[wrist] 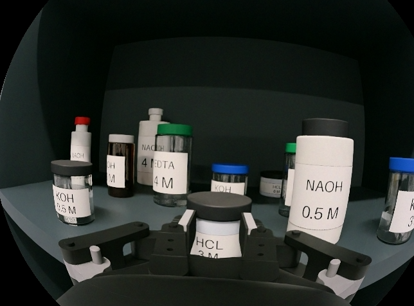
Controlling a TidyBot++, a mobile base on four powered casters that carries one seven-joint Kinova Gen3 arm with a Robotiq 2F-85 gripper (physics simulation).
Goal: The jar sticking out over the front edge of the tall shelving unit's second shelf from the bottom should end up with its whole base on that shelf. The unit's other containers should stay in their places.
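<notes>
The jar with a dark grey lid and an "HCL 3 M" label [218, 240] stands upright at the bottom centre of the wrist view, near the front of the shelf [120, 220]. My gripper [217, 223] is partly open, with one finger on each side of this jar just below its lid. The fingers stand close to the jar's sides without a visible grip on it. The jar's base and the shelf edge beneath it are hidden behind the gripper.
A white NAOH bottle [322, 190] stands close at the right, and a blue-lidded jar [401, 205] farther right. A KOH jar [72, 200] is at the left. Behind are a green-lidded EDTA jar [171, 175], a brown bottle [120, 170] and a blue-lidded KOH jar [230, 180].
</notes>
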